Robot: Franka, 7 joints.
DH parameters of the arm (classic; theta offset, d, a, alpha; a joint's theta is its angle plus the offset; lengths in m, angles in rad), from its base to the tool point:
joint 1: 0 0.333 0 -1.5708
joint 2: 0 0 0 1.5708
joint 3: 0 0.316 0.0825 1.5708
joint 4: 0 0 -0.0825 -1.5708
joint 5: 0 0.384 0 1.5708
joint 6: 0 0 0.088 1.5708
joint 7: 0 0.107 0 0
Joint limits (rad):
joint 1: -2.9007..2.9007
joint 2: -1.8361..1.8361
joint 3: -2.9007..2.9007
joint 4: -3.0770..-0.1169
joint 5: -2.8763..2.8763
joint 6: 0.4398..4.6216
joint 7: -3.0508..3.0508
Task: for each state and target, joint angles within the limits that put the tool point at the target. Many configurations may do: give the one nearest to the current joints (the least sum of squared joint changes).
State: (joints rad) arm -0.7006 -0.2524 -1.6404 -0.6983 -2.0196 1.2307 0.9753
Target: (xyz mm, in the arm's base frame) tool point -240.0 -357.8 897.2
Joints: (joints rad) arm -0.4682 0.0198 -1.4025 -1.2058 -1.7977 0.9614 0.9753
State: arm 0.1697 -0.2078 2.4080 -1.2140 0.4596 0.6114 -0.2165
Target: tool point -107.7 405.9 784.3
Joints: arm -0.2125 0.0760 2.0006 -1.1174 0.3585 0.7667 -0.2165
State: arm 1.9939 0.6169 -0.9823 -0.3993 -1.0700 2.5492 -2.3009
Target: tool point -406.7 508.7 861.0
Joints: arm 2.2460 0.8183 -0.9591 -0.1169 -1.0847 2.8612 -2.3009
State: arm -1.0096 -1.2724 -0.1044 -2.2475 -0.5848 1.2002 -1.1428
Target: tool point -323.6 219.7 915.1
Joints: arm -1.0157 -1.4391 -0.1690 -1.3508 -0.7517 1.6544 -1.1428
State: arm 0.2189 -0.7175 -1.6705 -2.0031 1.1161 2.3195 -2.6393
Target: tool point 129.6 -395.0 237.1
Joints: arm 0.2592 -0.7182 -1.7376 -2.5834 1.0832 2.2515 -2.6393
